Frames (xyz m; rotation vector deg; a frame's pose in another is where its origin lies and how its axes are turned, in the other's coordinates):
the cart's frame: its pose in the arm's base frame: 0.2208 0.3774 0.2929 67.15 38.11 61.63
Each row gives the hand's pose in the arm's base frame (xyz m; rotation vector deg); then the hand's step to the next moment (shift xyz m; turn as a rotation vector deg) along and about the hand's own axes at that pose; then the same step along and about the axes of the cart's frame.
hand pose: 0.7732 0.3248 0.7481 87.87 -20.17 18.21
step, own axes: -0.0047 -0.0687 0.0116 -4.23 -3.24 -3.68
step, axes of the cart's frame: -0.0094 -0.0689 0.0067 1.98 -3.66 -4.96
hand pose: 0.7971 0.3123 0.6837 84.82 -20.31 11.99
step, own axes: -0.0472 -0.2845 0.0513 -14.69 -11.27 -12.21
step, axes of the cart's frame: -0.0767 -0.2825 -0.0105 6.34 -12.68 -17.06
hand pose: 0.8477 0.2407 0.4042 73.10 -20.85 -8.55
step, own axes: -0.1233 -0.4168 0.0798 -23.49 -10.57 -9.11
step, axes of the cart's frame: -0.2256 -0.3498 -0.1484 2.87 -9.91 -25.30
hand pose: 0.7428 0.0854 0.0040 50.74 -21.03 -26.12
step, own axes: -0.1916 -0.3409 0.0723 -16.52 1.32 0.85
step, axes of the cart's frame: -0.2548 -0.1582 -0.2612 2.71 4.21 -15.82
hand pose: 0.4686 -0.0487 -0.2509 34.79 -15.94 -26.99
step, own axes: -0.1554 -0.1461 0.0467 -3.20 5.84 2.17
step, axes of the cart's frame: -0.1297 -0.0032 -0.1756 4.30 5.22 -1.82
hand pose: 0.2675 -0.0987 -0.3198 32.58 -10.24 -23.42
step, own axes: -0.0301 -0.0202 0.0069 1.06 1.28 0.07
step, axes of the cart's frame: -0.0199 0.0044 -0.0308 1.06 0.37 1.23
